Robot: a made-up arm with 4 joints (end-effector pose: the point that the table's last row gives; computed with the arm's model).
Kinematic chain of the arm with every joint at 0, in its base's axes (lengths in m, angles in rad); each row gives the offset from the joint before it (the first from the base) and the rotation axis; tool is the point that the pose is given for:
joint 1: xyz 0 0 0.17 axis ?
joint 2: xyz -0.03 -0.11 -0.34 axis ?
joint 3: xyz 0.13 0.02 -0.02 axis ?
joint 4: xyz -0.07 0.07 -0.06 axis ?
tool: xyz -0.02 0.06 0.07
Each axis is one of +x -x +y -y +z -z.
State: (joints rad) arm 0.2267 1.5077 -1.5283 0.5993
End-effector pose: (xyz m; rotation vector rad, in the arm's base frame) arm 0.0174 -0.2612 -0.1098 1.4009 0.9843 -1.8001
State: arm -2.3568 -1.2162 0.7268 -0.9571
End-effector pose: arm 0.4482 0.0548 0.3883 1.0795 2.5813 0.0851
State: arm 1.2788 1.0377 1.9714 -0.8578
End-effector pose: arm -0.3332 -0.2069 -0.1794 -1.8804 -0.6647 -0.2335
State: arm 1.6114 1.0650 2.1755 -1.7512
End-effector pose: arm -0.3687 -0.2914 -0.0550 -2.6962 -0.7919 -0.2315
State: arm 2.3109 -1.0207 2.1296 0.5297
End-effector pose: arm -0.3063 0.0749 0.5058 1.3242 -0.0024 -0.6716
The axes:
joint 1: +y
joint 2: -z
joint 3: -y
joint 4: +x

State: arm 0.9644 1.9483 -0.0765 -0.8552
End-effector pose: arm -0.2669 -0.2104 -0.1687 -1.3974 1.5000 -1.4997
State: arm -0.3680 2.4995 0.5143 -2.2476
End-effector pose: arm 0.1305 -0.2710 -0.3535 -0.8692 2.4057 -1.6053
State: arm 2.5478 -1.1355 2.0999 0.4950
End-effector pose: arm -0.1984 0.0717 0.5825 1.2955 0.2036 -0.8961
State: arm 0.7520 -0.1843 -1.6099 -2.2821
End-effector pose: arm -0.2288 -0.0111 0.0223 -1.0501 0.8976 2.5444
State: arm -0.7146 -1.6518 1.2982 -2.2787
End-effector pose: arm 0.2029 0.1320 -0.2992 -0.6260 -2.2839 -0.5868
